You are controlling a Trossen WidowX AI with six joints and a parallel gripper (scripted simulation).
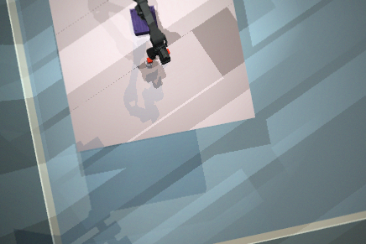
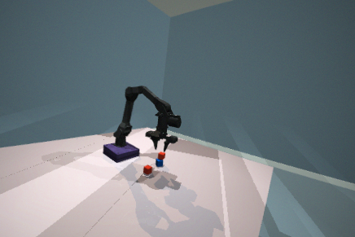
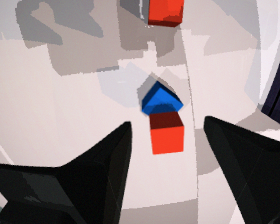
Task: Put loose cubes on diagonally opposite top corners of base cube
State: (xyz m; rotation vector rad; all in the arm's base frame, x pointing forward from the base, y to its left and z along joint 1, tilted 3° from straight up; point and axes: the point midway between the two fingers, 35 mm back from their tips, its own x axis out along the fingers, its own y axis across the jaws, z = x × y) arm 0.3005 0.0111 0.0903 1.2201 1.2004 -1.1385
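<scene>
The red cube lies 10 mm behind my gripper tip, 90 mm to the right of it and 80 mm below it. From my gripper tip the other things lie so: blue cube (10 mm to the left, 80 mm below).
</scene>
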